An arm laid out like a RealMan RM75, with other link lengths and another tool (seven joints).
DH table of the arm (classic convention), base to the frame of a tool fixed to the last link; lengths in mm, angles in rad. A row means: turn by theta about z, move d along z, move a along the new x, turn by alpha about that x. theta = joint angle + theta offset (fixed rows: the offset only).
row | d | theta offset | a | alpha
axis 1 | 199.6 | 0 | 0 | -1.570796
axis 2 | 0 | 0 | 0 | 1.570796
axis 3 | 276.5 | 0 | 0 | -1.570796
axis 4 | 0 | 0 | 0 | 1.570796
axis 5 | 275.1 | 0 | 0 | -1.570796
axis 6 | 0 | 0 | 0 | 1.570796
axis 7 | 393.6 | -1.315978 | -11.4 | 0.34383
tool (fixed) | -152.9 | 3.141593 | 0 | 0
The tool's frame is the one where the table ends.
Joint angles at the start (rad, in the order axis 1, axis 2, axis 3, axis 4, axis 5, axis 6, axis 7):
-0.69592 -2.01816 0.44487 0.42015 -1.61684 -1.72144 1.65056
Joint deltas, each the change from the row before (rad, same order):
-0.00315 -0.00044 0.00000 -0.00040 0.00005 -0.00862 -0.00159
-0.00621 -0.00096 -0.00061 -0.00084 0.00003 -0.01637 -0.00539
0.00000 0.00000 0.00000 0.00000 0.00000 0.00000 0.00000
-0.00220 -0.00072 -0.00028 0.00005 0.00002 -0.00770 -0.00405
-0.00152 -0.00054 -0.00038 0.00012 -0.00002 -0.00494 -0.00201
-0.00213 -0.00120 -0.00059 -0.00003 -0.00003 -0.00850 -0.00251
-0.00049 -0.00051 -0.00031 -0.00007 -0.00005 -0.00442 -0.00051
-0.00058 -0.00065 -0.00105 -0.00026 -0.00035 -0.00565 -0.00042
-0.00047 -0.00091 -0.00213 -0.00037 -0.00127 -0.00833 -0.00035
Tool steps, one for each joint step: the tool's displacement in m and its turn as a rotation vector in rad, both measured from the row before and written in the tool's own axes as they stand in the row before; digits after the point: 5 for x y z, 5 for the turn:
0.00231 -0.00141 0.00083 0.00363 0.01093 0.00249
0.00420 -0.00280 0.00154 0.00742 0.02139 0.00244
0.00000 0.00000 0.00000 0.00000 0.00000 0.00000
0.00189 -0.00112 0.00053 0.00334 0.01008 -0.00049
0.00123 -0.00077 0.00036 0.00234 0.00623 0.00032
0.00220 -0.00103 0.00055 0.00402 0.01027 0.00073
0.00112 -0.00036 0.00003 0.00198 0.00454 0.00078
0.00133 -0.00055 -0.00013 0.00328 0.00517 0.00104
0.00181 -0.00092 -0.00055 0.00587 0.00653 0.00166

